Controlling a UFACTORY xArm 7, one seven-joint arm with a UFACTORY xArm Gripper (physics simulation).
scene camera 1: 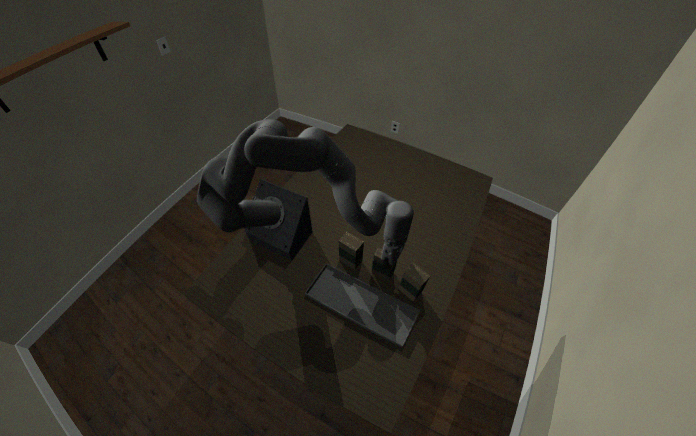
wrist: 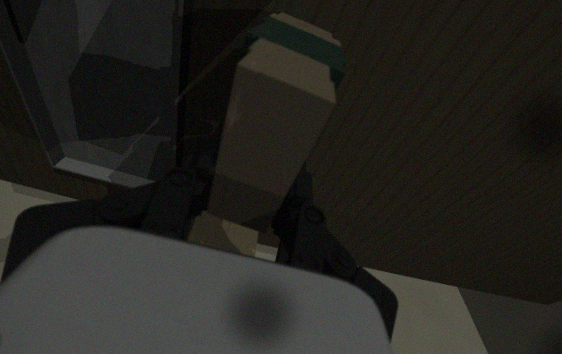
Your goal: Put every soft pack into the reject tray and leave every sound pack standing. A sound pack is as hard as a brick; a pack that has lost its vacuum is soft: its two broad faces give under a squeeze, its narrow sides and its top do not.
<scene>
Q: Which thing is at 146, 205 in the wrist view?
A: The gripper.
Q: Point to a grey reject tray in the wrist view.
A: At 106, 94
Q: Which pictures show the grey reject tray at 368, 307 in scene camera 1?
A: Scene camera 1 and the wrist view: all of them.
</scene>
